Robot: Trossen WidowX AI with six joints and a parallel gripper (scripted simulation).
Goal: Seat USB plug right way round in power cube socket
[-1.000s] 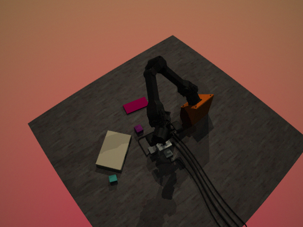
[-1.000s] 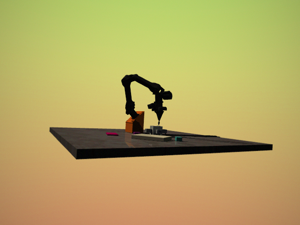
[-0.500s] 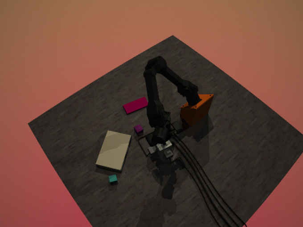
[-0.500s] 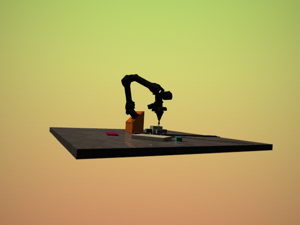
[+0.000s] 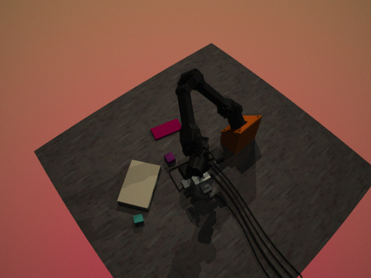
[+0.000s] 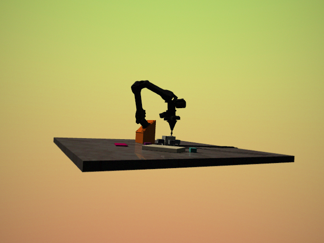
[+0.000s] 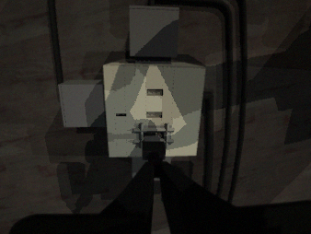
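My gripper tip is 20 mm above the USB plug. The rest, counted from my gripper tip: purple cube: 30 mm ahead, 200 mm to the right, 100 mm below; then beige slab: 220 mm ahead, 180 mm to the right, 110 mm below; then teal cube: 320 mm ahead, 40 mm to the right, 110 mm below.
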